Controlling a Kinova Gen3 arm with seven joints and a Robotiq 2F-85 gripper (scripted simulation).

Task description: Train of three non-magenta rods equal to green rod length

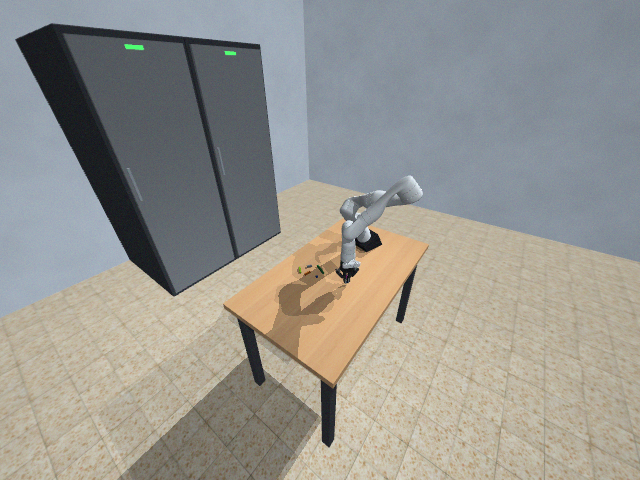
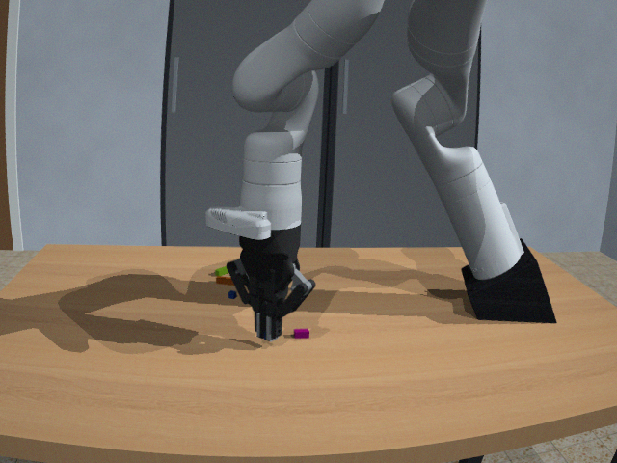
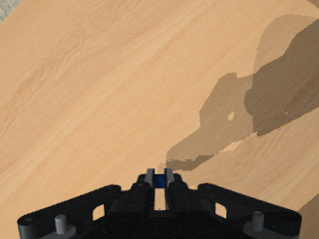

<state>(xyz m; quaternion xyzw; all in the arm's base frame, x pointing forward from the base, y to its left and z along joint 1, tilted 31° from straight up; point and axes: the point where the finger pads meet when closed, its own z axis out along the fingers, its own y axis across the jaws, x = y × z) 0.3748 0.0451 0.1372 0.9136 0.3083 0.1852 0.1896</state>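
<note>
Right now my hand is 5 cm past the magenta rod, 2 cm to the left of it and 3 cm above it. From my hand the other things lie so: grey rod: 7 cm behind, 25 cm to the right, 3 cm below; then orange rod: 24 cm to the right, 3 cm below; then green rod: 6 cm behind, 18 cm to the right, 3 cm below.
</note>
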